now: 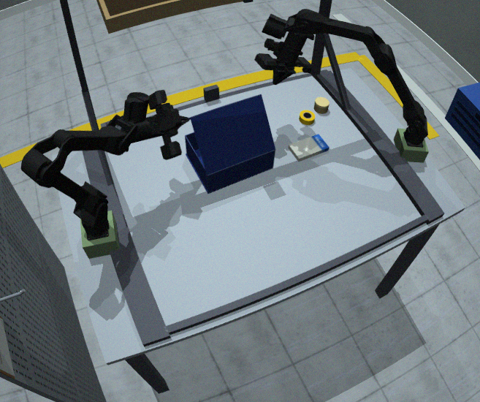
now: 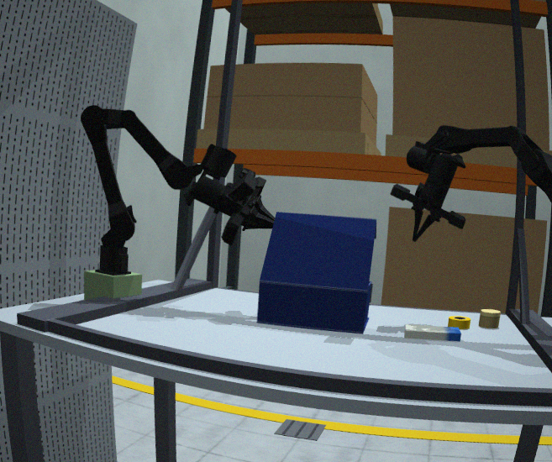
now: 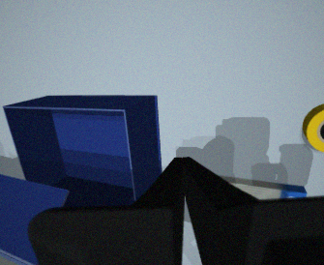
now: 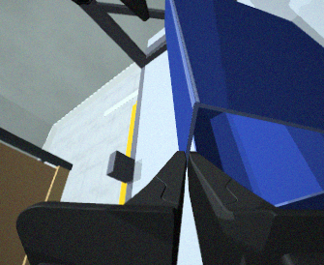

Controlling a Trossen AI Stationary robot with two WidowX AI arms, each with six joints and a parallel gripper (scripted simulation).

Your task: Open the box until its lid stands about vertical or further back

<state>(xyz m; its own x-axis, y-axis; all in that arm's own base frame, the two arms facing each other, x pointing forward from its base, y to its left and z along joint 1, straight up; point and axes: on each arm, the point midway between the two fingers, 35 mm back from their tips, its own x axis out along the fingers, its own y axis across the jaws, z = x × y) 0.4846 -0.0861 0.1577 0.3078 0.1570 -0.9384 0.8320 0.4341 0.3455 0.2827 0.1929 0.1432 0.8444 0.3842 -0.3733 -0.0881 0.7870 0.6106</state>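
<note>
My left hand is 20 cm to the left of the lid flap, 7 cm short of it and 1 cm above it. Round my left hand: yellow ring: 21 cm below, 12 cm to the left, 2 cm ahead; then tan cylinder: 20 cm to the left, 19 cm below, 2 cm behind.
Now: right hand 140 mm to the right of the lid flap and 20 mm past it. The rest, counted from my right hand: yellow ring 460 mm to the left, 200 mm below, 70 mm behind; tan cylinder 540 mm to the left, 180 mm below, 110 mm behind.
</note>
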